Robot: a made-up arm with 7 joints. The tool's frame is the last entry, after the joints.
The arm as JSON. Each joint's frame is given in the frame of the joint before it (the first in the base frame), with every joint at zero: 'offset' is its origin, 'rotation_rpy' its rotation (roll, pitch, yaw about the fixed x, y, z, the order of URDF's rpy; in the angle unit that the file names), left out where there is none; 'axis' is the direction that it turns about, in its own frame. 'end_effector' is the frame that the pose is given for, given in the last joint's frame.
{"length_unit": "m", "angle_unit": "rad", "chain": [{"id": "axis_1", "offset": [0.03, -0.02, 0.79], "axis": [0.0, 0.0, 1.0]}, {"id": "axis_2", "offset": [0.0, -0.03, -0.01], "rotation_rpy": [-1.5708, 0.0, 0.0], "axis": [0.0, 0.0, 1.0]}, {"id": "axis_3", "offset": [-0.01, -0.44, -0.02], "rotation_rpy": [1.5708, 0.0, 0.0], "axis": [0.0, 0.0, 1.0]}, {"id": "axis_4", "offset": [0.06, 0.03, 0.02], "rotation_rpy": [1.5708, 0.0, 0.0], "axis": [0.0, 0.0, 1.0]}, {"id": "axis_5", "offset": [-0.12, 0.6, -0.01], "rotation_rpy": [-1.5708, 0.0, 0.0], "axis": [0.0, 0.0, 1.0]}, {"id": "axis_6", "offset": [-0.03, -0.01, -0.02], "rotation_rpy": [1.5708, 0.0, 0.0], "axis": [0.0, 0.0, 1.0]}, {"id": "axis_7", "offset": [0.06, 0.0, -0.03], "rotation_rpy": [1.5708, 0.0, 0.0], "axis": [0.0, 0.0, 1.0]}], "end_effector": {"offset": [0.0, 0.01, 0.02], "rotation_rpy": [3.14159, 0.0, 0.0]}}
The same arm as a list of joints. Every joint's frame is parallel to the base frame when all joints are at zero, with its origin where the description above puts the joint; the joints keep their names.
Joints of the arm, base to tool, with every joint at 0 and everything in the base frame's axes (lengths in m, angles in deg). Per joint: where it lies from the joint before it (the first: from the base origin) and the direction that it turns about. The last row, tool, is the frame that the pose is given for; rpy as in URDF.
axis_1: offset 0.0300 -0.0200 0.7900 axis 0 0 1
axis_2: offset 0.0000 -0.0300 -0.0100 axis 0 1 0
axis_3: offset -0.0100 -0.0200 0.4400 axis 0 0 1
axis_4: offset 0.0600 0.0300 0.0200 axis 0 -1 0
axis_5: offset -0.1200 0.0100 0.6000 axis 0 0 1
axis_6: offset -0.0300 -0.0100 -0.0200 axis 0 -1 0
axis_7: offset 0.0600 0.0300 0.0000 axis 0 0 -1
tool: offset 0.0000 -0.0100 -0.0200 rpy 0.00 0.00 0.00

